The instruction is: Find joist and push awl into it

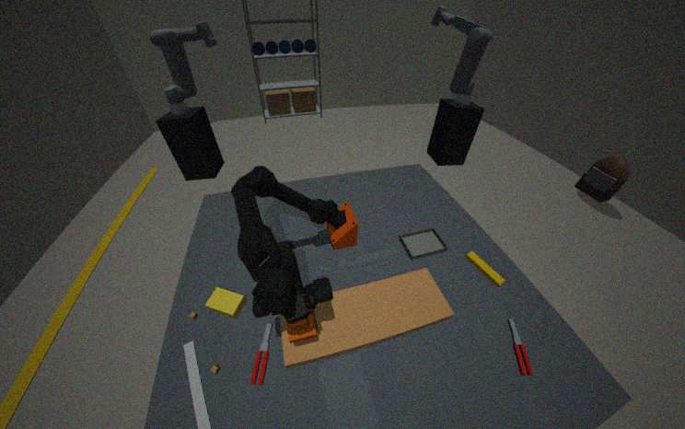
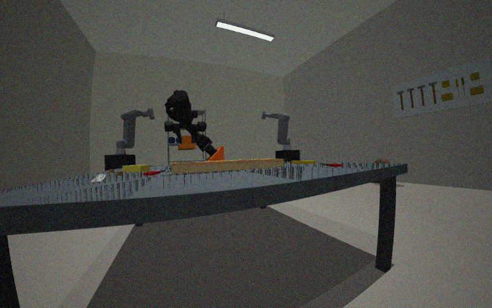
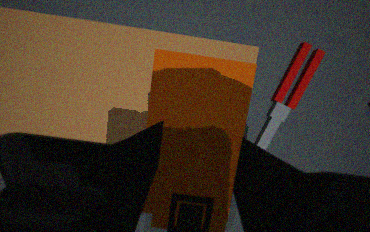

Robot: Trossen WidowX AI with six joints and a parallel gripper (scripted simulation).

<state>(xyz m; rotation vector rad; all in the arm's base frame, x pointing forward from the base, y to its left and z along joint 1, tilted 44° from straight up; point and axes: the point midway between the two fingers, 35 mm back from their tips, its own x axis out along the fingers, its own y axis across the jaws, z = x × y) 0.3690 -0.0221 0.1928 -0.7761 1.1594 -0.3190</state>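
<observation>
Right now the orange stud finder is 20 mm behind my gripper tip and 20 mm above it. Also, from my gripper tip: yellow block 260 mm to the right, 110 mm below, 110 mm behind; then awl 150 mm behind, 110 mm below, 60 mm to the right; then indicator window 40 mm behind, 30 mm above, 10 mm to the right.
</observation>
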